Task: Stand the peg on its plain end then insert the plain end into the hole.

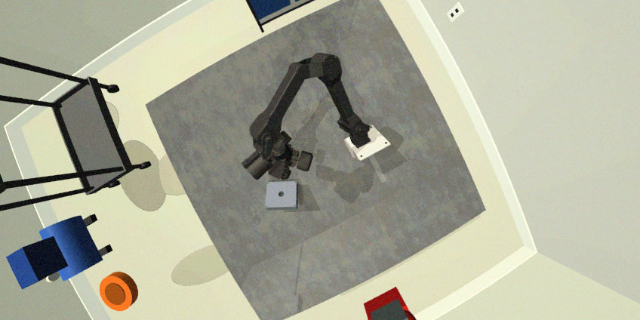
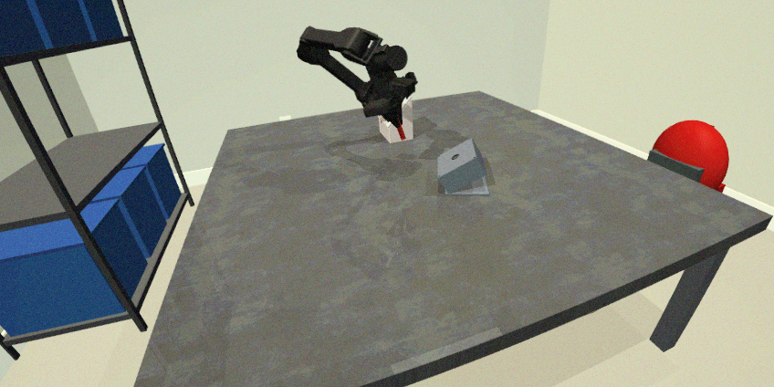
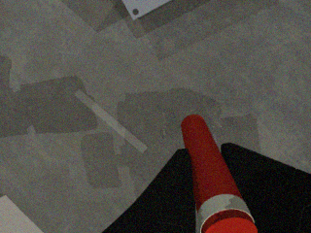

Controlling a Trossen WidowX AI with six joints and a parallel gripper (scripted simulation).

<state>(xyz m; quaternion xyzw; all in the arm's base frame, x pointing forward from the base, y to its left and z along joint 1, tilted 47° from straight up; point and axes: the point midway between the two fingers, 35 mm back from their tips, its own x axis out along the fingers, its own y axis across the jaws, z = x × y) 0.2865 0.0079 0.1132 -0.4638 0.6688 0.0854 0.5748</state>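
Now: gripper tip 13 cm to the right of the grey sloped panel, 12 cm short of it and 9 cm above it. From my gripper tip the other things lie so: red peg: 2 cm above, 1 cm to the right.
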